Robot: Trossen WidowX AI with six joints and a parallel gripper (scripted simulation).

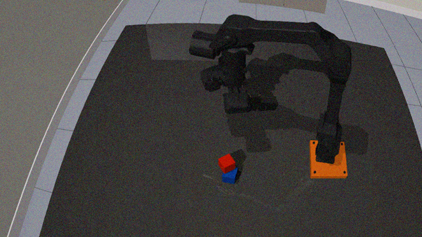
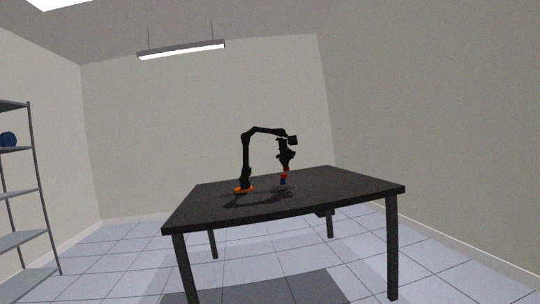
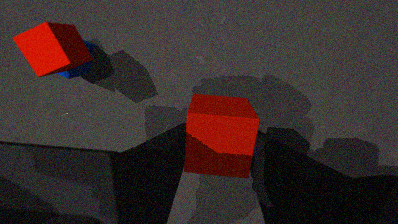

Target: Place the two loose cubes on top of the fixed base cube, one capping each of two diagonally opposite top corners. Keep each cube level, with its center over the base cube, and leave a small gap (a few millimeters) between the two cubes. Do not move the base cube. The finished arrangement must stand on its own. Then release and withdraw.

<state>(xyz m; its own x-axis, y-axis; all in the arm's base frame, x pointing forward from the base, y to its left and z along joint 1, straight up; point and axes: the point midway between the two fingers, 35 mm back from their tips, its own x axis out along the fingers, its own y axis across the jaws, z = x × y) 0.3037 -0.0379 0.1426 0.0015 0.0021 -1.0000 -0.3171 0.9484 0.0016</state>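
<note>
Right now the blue cube is 16 cm to the left of my gripper tip, 11 cm below it and 3 cm behind it. Round my gripper tip: red cube right at my gripper tip.
</note>
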